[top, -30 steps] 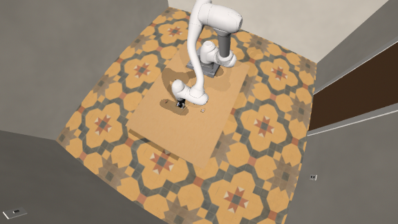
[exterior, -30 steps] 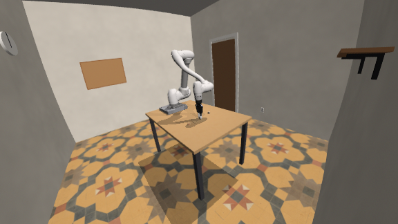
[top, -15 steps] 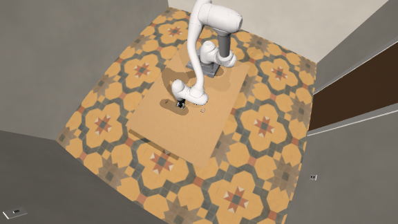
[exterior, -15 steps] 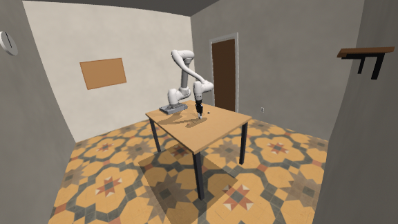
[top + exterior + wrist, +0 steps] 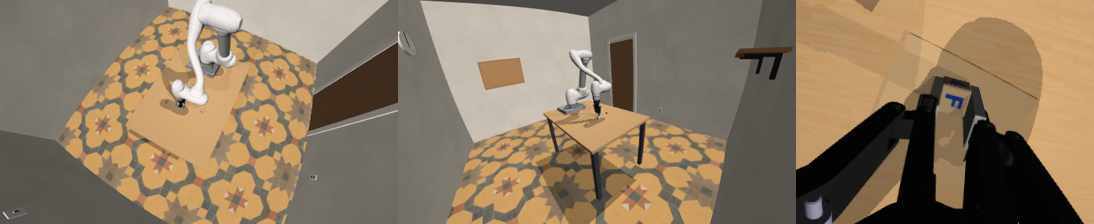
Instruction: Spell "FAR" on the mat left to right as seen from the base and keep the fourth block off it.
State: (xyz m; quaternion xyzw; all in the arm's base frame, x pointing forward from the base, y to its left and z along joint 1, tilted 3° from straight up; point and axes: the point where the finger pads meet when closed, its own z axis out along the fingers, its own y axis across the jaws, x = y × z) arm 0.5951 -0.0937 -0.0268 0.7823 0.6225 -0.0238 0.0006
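Right now my hand is 1 cm past the tan mat, 4 cm to the left of it and 4 cm above it. The rest, counted from my hand: R block 1 cm behind, 19 cm to the right, 3 cm below.
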